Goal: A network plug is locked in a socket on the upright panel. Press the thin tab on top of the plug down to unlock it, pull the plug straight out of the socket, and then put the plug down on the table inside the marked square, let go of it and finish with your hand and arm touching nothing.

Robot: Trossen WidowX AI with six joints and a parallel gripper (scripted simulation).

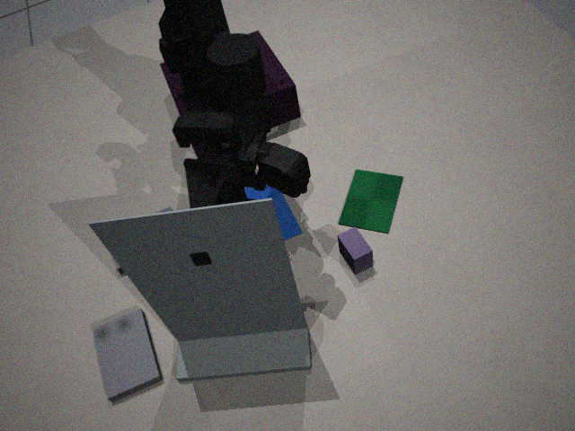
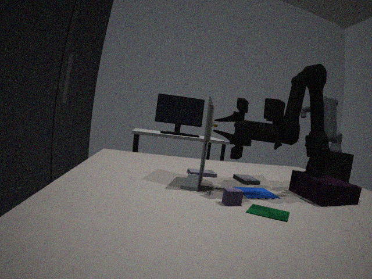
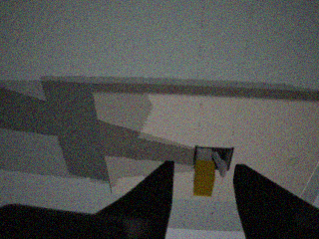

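My gripper tip is now 17 cm past the blue marked square, 4 cm to the right of it and 20 cm above it. Round my gripper tip: network plug: 1 cm ahead; then grey upright panel: 3 cm ahead, 7 cm below; then purple cube: 5 cm behind, 17 cm to the left, 18 cm below.
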